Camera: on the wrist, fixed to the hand. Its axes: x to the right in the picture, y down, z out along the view.
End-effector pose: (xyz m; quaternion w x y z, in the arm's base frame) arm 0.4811 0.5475 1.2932 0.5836 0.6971 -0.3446 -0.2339
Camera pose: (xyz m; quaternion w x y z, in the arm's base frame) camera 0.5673 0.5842 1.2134 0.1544 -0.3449 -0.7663 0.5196
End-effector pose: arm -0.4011 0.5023 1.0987 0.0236 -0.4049 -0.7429 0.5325
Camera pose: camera -0.4405 0.5601 1.2000 0.5922 0.6730 -0.4313 -0.1015
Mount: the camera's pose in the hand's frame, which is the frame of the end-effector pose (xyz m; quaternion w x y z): 0.0225 -0.0987 -0.0700 0.0078 -0.0494 0.1125 -0.9924
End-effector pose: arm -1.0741 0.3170 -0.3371 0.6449 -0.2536 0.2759 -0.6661
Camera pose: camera -1.1945 0.2989 -0.3193 0.6996 0.2327 0.1441 0.6601
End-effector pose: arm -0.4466 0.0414 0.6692 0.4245 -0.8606 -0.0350 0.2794
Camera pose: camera -0.3745 0.0612 0.7669 0.2420 -0.0244 -0.8203 -0.5176
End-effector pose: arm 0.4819 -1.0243 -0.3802 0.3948 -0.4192 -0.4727 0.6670
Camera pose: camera 0.5525 -0.9587 -0.3036 0.6975 0.3713 -0.4082 -0.4571
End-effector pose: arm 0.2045 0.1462 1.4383 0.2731 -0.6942 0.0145 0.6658
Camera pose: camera 0.3091 0.2100 1.4503 0.6269 -0.1082 -0.6910 -0.3432
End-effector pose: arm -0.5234 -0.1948 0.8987 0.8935 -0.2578 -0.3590 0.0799
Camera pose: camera -0.4634 -0.3000 0.9207 0.1139 0.3011 -0.1621 -0.9328
